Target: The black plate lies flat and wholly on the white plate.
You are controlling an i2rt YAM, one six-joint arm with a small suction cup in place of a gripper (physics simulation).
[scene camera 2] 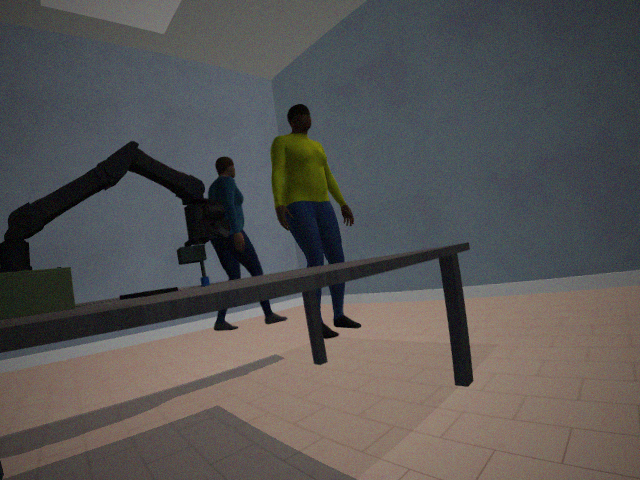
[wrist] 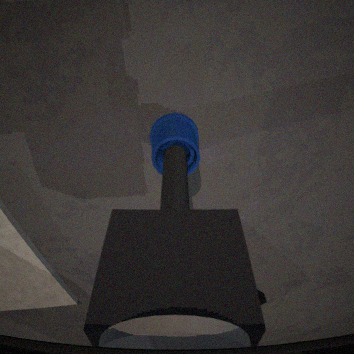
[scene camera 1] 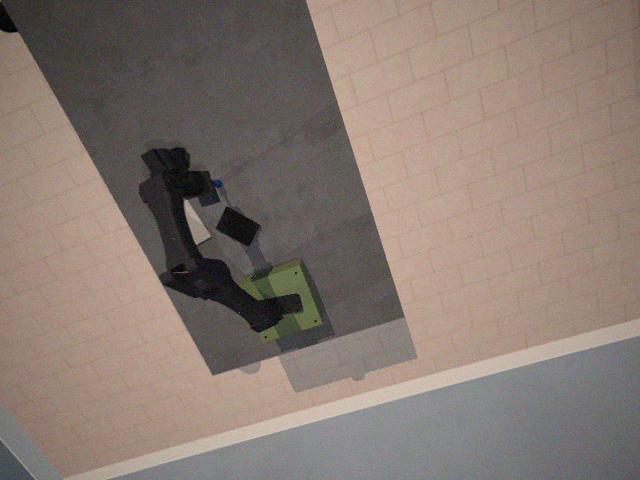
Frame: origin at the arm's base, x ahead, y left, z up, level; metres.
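Where they show: hand, its tool point: (scene camera 2: 206,285) (wrist: 174,134) (scene camera 1: 218,183); arm's base, origin of its link: (scene camera 2: 16,275) (scene camera 1: 274,306).
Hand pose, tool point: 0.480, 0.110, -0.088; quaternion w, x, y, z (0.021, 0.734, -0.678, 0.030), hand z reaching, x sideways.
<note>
Each offset is from my tool point to the top centre of the thing, as dx, dy, dz. Level surfaces: height alone.
The black plate @(-0.170, -0.026, +0.010) (scene camera 1: 238,226) (scene camera 2: 148,293) lies flat on the table, apart from the white plate; a tiny dark corner at the right of the suction body in the wrist view may be part of it. The white plate @(-0.125, +0.166, +0.005) (scene camera 1: 199,230) (wrist: 30,280) lies on the table beside it, partly hidden under the arm in scene camera 1 and cut off at the left edge of the wrist view. It does not show in scene camera 2. My gripper, a blue suction cup (scene camera 1: 218,183) (scene camera 2: 205,281) (wrist: 175,140), is open and holds nothing. It hangs low near the table top, off to the side of both plates.
The arm stands on a green base block (scene camera 1: 310,291) (scene camera 2: 38,293) near one end of the long grey table @(dz -0.005) (scene camera 1: 232,93) (scene camera 2: 382,262). Its upper links pass over the white plate. Two people, one in yellow (scene camera 2: 302,170) and one in teal (scene camera 2: 225,198), stand beyond the table.
</note>
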